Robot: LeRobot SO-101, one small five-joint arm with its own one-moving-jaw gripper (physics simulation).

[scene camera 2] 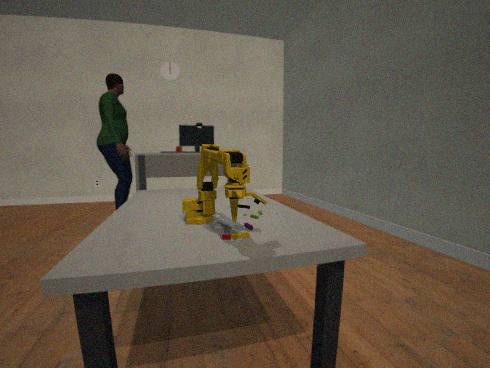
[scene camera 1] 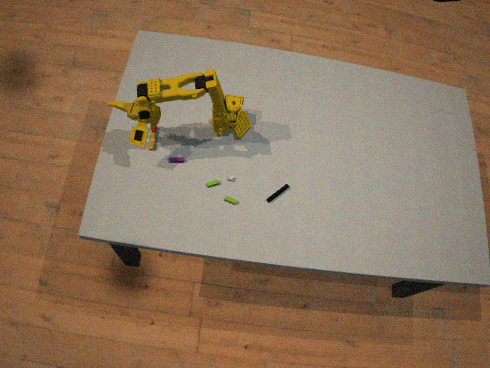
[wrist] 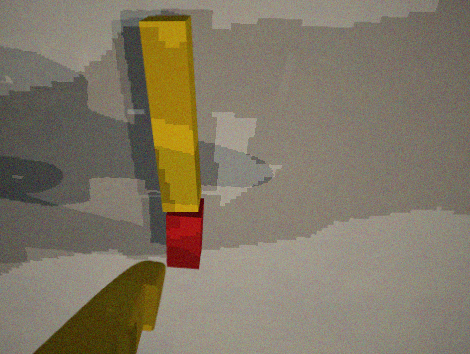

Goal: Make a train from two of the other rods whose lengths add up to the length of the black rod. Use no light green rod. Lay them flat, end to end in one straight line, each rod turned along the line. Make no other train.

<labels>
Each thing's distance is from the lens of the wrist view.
yellow rod (wrist: 167,47): 9 cm
red rod (wrist: 184,230): 11 cm
</labels>
